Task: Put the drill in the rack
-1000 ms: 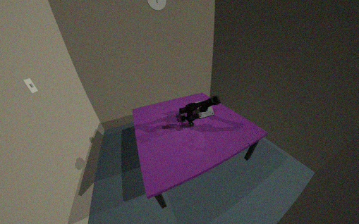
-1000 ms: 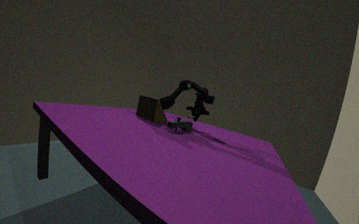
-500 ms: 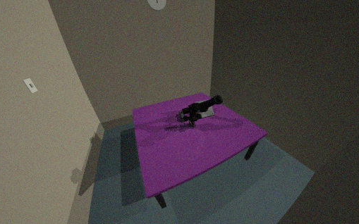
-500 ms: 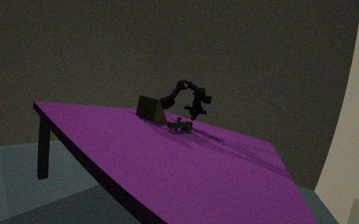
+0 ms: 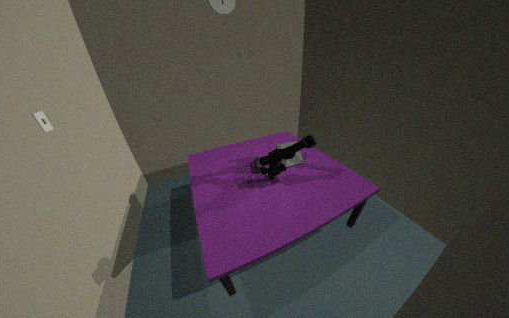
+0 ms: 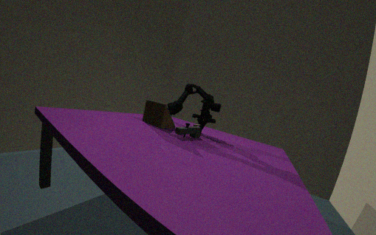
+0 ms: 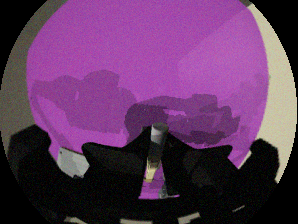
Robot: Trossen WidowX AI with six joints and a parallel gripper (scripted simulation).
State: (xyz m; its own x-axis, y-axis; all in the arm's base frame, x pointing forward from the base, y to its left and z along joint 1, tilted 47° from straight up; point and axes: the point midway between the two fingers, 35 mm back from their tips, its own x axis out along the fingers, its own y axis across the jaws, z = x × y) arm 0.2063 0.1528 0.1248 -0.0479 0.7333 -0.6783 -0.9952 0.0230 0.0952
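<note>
My gripper tip is now 4 cm to the left of the drill and 3 cm below it. From my gripper tip the other things lie so: grey fixture block: 22 cm to the right, 6 cm ahead.
</note>
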